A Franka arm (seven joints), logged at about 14 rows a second.
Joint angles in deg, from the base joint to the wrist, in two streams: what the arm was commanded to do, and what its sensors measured. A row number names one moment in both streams.
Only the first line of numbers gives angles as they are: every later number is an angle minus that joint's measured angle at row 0.
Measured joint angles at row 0: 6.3, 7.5, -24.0, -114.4, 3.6, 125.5, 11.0
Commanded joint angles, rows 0 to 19: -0.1, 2.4, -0.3, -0.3, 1.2, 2.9, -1.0; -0.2, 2.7, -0.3, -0.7, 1.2, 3.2, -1.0; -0.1, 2.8, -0.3, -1.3, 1.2, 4.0, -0.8; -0.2, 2.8, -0.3, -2.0, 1.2, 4.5, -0.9; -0.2, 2.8, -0.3, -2.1, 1.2, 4.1, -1.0; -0.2, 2.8, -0.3, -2.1, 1.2, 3.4, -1.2; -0.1, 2.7, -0.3, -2.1, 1.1, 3.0, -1.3; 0.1, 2.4, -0.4, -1.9, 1.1, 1.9, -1.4; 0.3, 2.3, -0.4, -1.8, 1.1, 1.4, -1.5; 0.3, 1.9, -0.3, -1.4, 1.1, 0.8, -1.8; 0.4, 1.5, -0.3, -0.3, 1.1, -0.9, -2.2; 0.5, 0.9, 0.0, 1.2, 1.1, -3.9, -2.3; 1.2, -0.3, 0.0, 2.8, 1.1, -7.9, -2.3; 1.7, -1.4, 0.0, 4.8, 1.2, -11.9, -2.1; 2.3, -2.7, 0.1, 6.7, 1.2, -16.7, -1.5; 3.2, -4.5, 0.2, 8.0, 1.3, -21.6, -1.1; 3.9, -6.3, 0.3, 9.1, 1.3, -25.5, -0.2; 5.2, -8.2, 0.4, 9.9, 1.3, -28.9, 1.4; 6.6, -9.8, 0.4, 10.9, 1.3, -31.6, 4.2; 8.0, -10.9, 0.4, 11.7, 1.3, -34.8, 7.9
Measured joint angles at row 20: 5.7, -8.3, 0.5, 10.3, 0.6, -29.6, 2.8
